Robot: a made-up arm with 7 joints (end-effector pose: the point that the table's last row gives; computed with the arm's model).
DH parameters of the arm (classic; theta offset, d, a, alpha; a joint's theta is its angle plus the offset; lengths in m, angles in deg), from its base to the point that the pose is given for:
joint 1: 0 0.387 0 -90
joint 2: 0 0 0 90
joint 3: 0 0.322 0.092 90
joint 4: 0 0 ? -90
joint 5: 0 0.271 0 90
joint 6: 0 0 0.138 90
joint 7: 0 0 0 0
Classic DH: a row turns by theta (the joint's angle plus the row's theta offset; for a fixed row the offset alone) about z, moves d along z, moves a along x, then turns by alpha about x.
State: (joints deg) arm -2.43 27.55 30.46 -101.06 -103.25 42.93 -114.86
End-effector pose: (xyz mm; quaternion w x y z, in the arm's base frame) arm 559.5 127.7 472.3 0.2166 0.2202 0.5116 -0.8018
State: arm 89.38 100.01 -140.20 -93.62 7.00 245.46 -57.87
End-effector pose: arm 156.0 452.7 502.0 0.6903 -0.4348 0.4168 0.4009
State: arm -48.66 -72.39 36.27 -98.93 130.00 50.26 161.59
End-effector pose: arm 87.7 414.9 833.5 0.0813 -0.5854 0.6691 0.4506
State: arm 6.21 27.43 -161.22 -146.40 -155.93 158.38 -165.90
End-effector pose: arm -146.9 -137.3 494.4 0.6127 -0.0909 -0.7539 0.2191
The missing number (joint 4, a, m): -0.058
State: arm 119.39 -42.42 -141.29 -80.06 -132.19 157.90 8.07
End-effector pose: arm 502.3 -212.4 467.2 0.5751 0.6784 0.4200 0.1806
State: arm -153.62 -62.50 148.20 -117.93 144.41 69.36 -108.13
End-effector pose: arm 458.6 -34.6 105.4 0.5676 -0.6708 -0.0302 -0.4764
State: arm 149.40 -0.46 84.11 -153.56 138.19 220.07 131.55
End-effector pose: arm -147.5 -83.0 537.3 0.1027 -0.9076 0.3521 0.2042
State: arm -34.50 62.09 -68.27 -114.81 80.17 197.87 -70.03
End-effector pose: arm 16.5 -445.2 524.2 0.6170 0.5947 -0.4995 -0.1271
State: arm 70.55 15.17 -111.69 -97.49 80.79 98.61 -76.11
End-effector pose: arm 397.2 -258.8 758.9 0.2373 -0.8121 -0.1953 -0.4961
